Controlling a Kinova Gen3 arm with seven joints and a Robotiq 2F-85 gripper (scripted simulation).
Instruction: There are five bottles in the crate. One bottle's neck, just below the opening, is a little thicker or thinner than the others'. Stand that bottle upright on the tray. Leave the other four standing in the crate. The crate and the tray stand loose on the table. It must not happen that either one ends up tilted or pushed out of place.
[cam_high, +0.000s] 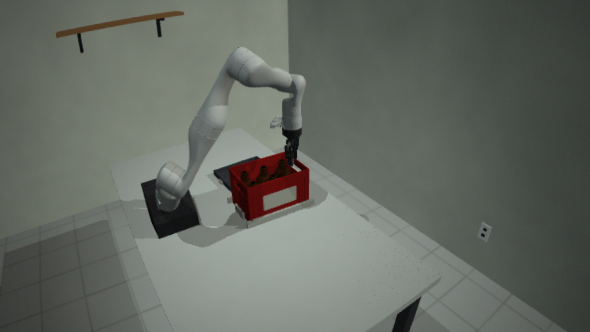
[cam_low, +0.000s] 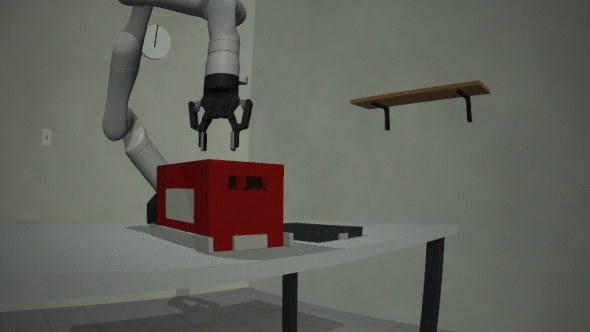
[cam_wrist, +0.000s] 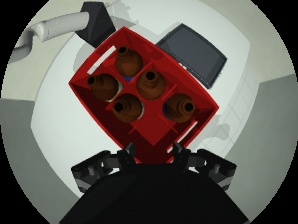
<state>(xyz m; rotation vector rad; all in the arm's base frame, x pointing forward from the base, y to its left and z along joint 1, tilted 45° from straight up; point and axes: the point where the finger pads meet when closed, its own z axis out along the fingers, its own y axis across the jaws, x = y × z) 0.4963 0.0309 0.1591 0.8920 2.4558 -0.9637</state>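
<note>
The red crate lies 9 cm behind my hand, 4 cm to the left of it and 13 cm below it. The rest, counted from my hand: dark tray (10 cm behind, 32 cm to the left, 20 cm below).
</note>
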